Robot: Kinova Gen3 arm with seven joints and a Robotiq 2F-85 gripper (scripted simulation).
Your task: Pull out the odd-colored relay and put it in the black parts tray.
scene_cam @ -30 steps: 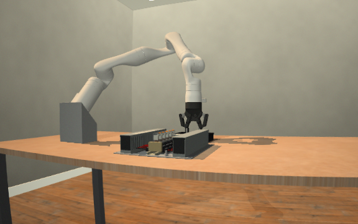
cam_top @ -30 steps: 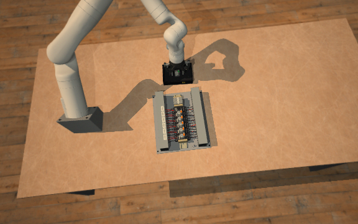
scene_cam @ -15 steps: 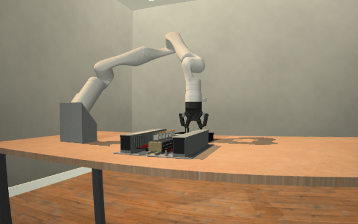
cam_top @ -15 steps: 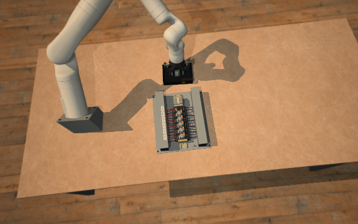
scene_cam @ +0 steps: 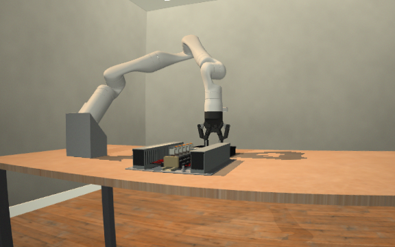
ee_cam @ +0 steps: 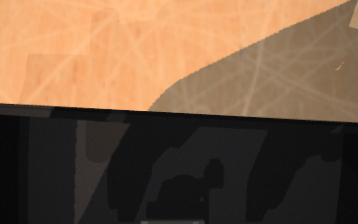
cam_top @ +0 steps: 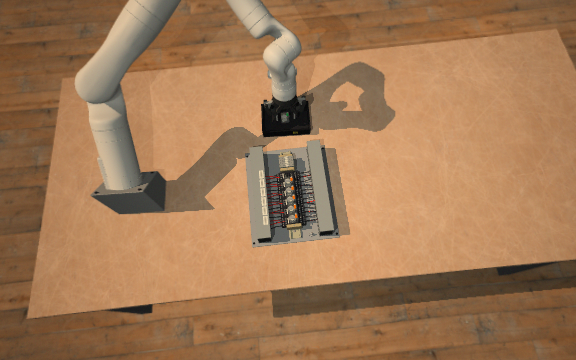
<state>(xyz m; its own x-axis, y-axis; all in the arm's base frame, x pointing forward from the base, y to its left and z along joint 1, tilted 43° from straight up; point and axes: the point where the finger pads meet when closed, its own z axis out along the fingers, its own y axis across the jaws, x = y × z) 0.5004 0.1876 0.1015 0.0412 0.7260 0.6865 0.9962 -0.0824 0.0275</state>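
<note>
Right now the black parts tray is 2 cm below my hand. The rest, counted from my hand: relay panel: 3 cm behind, 27 cm to the right, 1 cm below.
</note>
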